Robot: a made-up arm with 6 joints. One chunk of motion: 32 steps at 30 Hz.
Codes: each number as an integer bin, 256 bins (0 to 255) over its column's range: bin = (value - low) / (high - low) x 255, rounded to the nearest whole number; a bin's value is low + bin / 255 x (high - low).
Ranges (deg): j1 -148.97..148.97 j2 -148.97..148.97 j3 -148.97..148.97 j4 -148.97..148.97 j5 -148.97..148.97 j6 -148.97..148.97
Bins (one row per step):
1: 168 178 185 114 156 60
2: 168 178 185 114 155 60
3: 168 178 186 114 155 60
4: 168 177 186 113 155 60
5: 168 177 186 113 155 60
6: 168 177 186 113 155 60
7: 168 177 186 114 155 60
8: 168 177 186 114 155 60
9: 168 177 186 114 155 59
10: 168 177 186 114 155 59
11: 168 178 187 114 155 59
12: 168 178 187 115 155 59
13: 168 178 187 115 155 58
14: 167 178 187 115 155 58
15: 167 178 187 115 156 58
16: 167 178 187 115 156 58
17: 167 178 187 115 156 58
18: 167 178 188 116 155 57
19: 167 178 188 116 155 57
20: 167 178 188 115 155 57
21: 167 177 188 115 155 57
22: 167 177 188 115 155 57
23: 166 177 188 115 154 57
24: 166 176 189 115 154 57
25: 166 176 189 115 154 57
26: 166 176 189 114 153 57
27: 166 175 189 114 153 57
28: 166 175 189 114 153 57
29: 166 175 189 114 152 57
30: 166 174 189 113 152 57
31: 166 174 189 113 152 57
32: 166 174 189 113 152 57
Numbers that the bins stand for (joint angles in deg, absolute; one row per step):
1: 47.32 59.00 67.18 -15.77 33.30 -78.87
2: 47.32 59.00 67.18 -15.77 32.13 -78.87
3: 47.32 59.00 68.35 -15.77 32.13 -78.87
4: 47.32 57.84 68.35 -16.94 32.13 -78.87
5: 47.32 57.84 68.35 -16.94 32.13 -78.87
6: 47.32 57.84 68.35 -16.94 32.13 -78.87
7: 47.32 57.84 68.35 -15.77 32.13 -78.87
8: 47.32 57.84 68.35 -15.77 32.13 -78.87
9: 47.32 57.84 68.35 -15.77 32.13 -80.03
10: 47.32 57.84 68.35 -15.77 32.13 -80.03
11: 47.32 59.00 69.52 -15.77 32.13 -80.03
12: 47.32 59.00 69.52 -14.60 32.13 -80.03
13: 47.32 59.00 69.52 -14.60 32.13 -81.20
14: 46.15 59.00 69.52 -14.60 32.13 -81.20
15: 46.15 59.00 69.52 -14.60 33.30 -81.20
16: 46.15 59.00 69.52 -14.60 33.30 -81.20
17: 46.15 59.00 69.52 -14.60 33.30 -81.20
18: 46.15 59.00 70.69 -13.44 32.13 -82.37
19: 46.15 59.00 70.69 -13.44 32.13 -82.37
20: 46.15 59.00 70.69 -14.60 32.13 -82.37
21: 46.15 57.84 70.69 -14.60 32.13 -82.37
22: 46.15 57.84 70.69 -14.60 32.13 -82.37
23: 44.98 57.84 70.69 -14.60 30.96 -82.37
24: 44.98 56.67 71.86 -14.60 30.96 -82.37
25: 44.98 56.67 71.86 -14.60 30.96 -82.37
26: 44.98 56.67 71.86 -15.77 29.79 -82.37
27: 44.98 55.50 71.86 -15.77 29.79 -82.37
28: 44.98 55.50 71.86 -15.77 29.79 -82.37
29: 44.98 55.50 71.86 -15.77 28.63 -82.37
30: 44.98 54.33 71.86 -16.94 28.63 -82.37
31: 44.98 54.33 71.86 -16.94 28.63 -82.37
32: 44.98 54.33 71.86 -16.94 28.63 -82.37

